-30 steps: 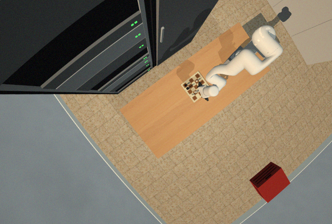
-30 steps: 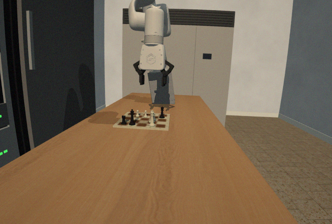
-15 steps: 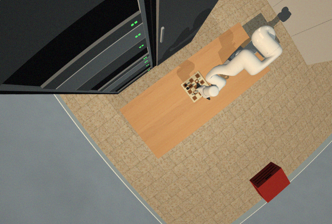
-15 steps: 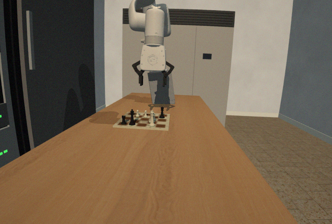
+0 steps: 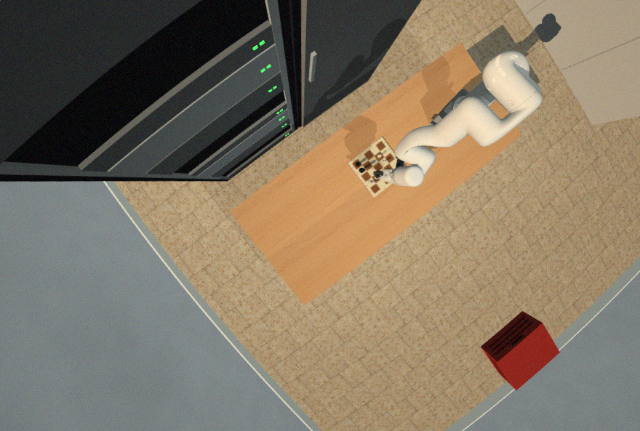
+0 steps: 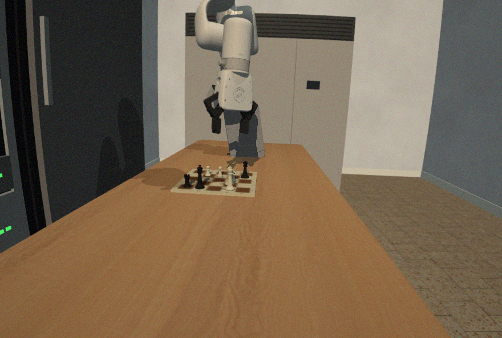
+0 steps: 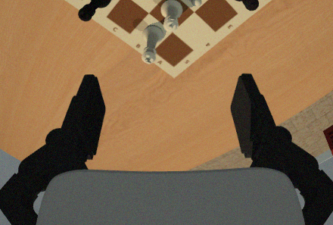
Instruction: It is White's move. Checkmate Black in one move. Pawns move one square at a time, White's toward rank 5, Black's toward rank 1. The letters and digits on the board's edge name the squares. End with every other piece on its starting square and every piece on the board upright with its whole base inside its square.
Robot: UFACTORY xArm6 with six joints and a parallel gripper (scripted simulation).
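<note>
My gripper is now 120 mm above the tall white piece and 40 mm short of it. The rest, counted from my hand: black chess piece: 120 mm below, 80 mm to the right, 30 mm ahead; chessboard: 160 mm below, 40 mm behind, 30 mm to the right.
</note>
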